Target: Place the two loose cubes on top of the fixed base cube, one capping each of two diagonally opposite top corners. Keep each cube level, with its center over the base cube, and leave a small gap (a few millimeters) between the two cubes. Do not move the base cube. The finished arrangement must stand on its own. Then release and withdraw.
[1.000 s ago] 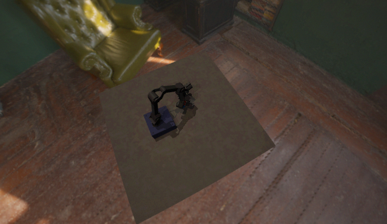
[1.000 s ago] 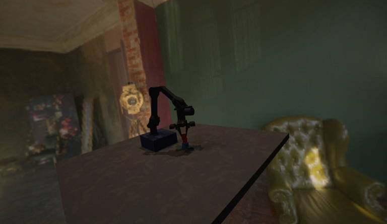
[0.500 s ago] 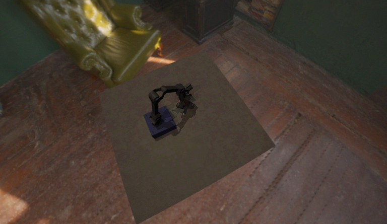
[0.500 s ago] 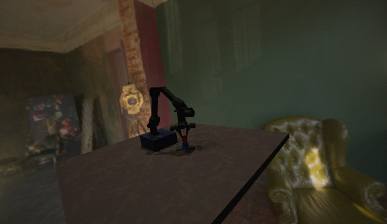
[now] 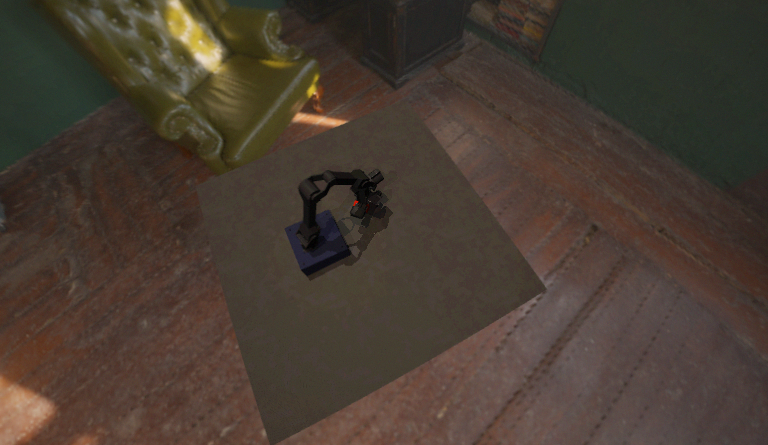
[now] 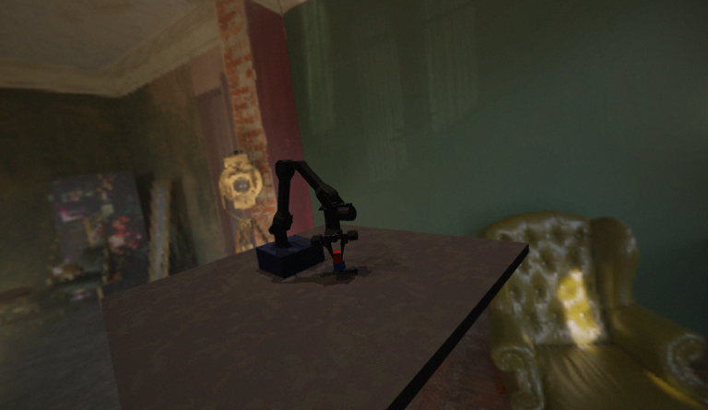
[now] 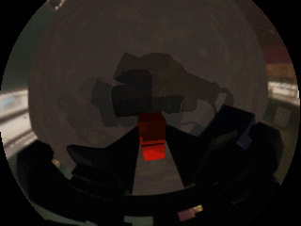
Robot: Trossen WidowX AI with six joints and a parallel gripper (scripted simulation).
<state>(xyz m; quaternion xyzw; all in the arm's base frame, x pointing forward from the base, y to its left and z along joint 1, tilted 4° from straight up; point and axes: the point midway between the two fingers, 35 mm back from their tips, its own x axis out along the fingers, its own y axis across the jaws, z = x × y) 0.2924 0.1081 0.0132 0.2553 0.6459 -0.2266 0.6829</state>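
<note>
Now: the blue cube 20 mm behind my gripper tip, 10 mm to the left of it and 40 mm below it.
</note>
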